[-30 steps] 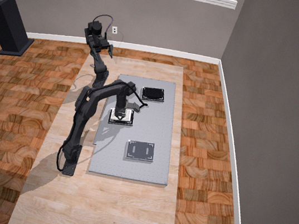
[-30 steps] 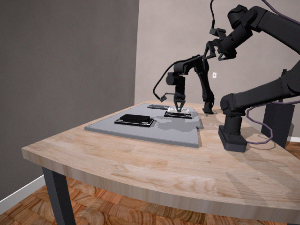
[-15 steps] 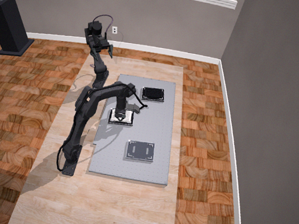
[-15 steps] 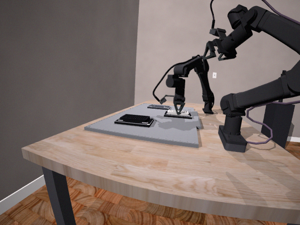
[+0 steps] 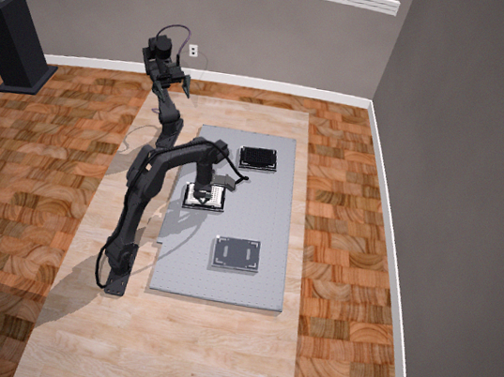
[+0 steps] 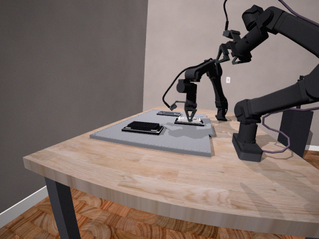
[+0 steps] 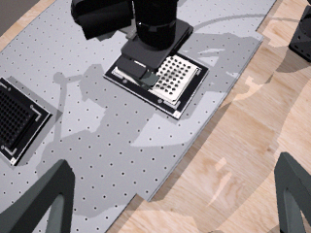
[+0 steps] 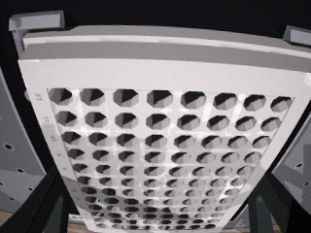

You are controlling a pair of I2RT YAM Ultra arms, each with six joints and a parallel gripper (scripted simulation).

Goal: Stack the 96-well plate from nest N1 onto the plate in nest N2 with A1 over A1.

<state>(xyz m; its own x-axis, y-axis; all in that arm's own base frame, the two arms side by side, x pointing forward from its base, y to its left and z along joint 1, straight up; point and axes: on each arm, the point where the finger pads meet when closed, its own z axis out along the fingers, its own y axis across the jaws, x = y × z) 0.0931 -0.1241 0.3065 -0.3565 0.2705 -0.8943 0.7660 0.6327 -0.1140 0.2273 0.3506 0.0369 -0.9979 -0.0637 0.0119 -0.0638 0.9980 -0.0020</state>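
The white 96-well plate is right at my right hand. The rest, counted from my right hand: grey plate nest (16 cm ahead, 23 cm to the right, 2 cm below); black 96-well plate (19 cm ahead, 25 cm to the left); black plate nest (2 cm below).
Right now the white 96-well plate is 300 mm below my left hand, 190 mm to the right of it and 150 mm ahead of it. Round my left hand: grey plate nest 420 mm to the right, 310 mm below, 300 mm ahead; black 96-well plate 330 mm ahead, 300 mm below, 60 mm to the left; black plate nest 310 mm below, 190 mm to the right, 150 mm ahead.
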